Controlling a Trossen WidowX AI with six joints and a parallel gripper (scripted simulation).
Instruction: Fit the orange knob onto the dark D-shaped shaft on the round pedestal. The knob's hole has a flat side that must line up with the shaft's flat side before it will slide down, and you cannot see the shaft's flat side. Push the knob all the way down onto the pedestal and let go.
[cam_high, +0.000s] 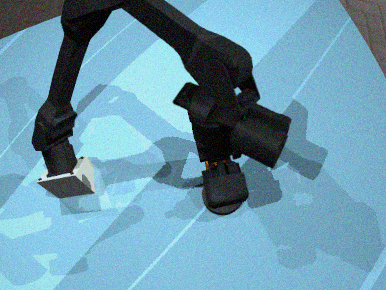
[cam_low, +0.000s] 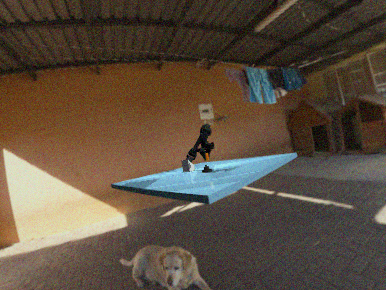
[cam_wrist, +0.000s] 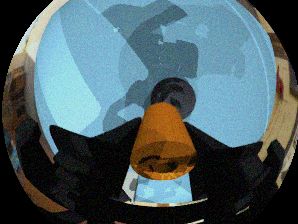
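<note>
My gripper tip is now 70 mm above the dark round pedestal and 20 mm to the left of it. Round my gripper tip: orange knob 20 mm above.
</note>
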